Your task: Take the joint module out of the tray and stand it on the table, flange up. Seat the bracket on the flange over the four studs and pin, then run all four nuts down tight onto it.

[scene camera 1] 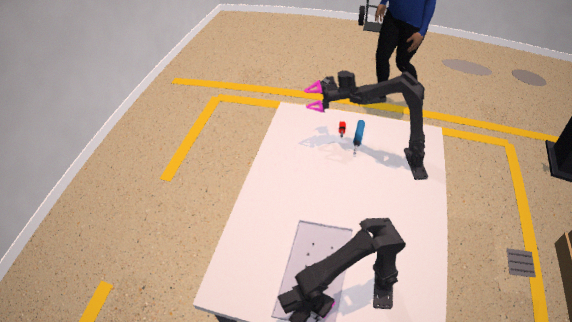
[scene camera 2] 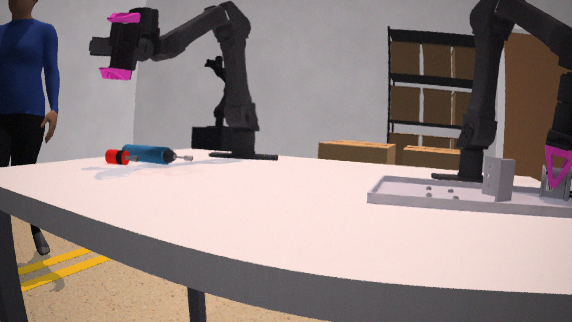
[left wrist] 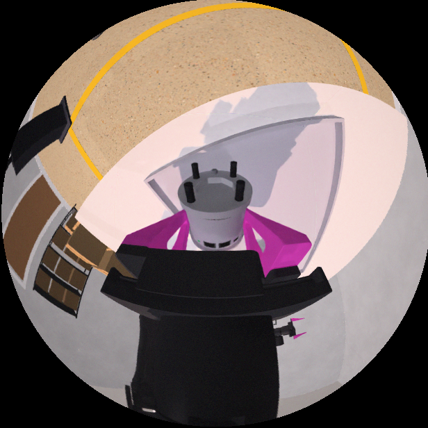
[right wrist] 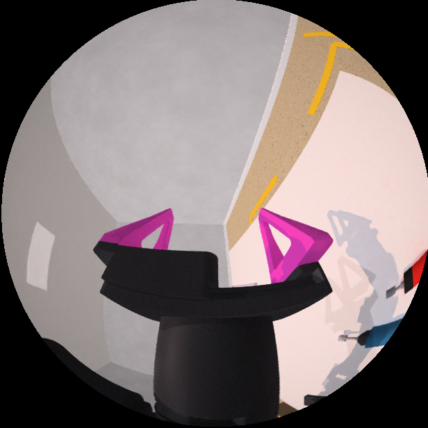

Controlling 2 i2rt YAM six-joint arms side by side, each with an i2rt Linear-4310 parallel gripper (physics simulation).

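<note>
The grey joint module appears to lie on its side in the tray. Its flange, with four black studs and a small pin, faces the left wrist camera. My left gripper is shut on the module, one finger on each side of its body. The angled grey bracket stands in the tray beside it. Several small nuts lie in the tray. My right gripper is open and empty, high above the table's far end in scene camera 1.
A red driver and a longer blue driver lie on the white table, below the right arm. A person stands beyond the table's edge near the right arm.
</note>
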